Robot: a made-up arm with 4 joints.
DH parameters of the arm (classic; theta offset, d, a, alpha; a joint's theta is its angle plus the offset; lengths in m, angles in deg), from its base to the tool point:
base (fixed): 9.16 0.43 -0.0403 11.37
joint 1: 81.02 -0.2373 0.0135 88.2
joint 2: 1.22 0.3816 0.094 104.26
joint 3: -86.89 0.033 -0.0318 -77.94
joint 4: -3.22 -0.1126 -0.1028 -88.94
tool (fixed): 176.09 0.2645 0 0
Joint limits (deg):
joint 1: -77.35..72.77
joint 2: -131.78..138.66
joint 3: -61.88..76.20
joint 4: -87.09..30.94
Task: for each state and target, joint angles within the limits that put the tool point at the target. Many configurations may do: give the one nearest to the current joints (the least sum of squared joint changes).
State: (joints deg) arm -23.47 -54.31 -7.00 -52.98
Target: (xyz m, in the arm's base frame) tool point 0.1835 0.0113 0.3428
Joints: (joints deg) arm -22.70 -33.91 -12.37 -80.30
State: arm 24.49 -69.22 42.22 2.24
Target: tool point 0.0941 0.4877 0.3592
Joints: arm 38.53 -62.80 43.79 -27.25
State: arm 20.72 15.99 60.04 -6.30
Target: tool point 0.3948 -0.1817 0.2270
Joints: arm -0.62 38.16 67.87 21.06
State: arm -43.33 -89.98 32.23 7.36
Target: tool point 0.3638 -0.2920 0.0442
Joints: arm -67.03 -109.89 30.67 -8.12
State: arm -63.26 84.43 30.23 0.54
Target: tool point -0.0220 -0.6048 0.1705
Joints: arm -76.63 71.81 -3.02 18.43
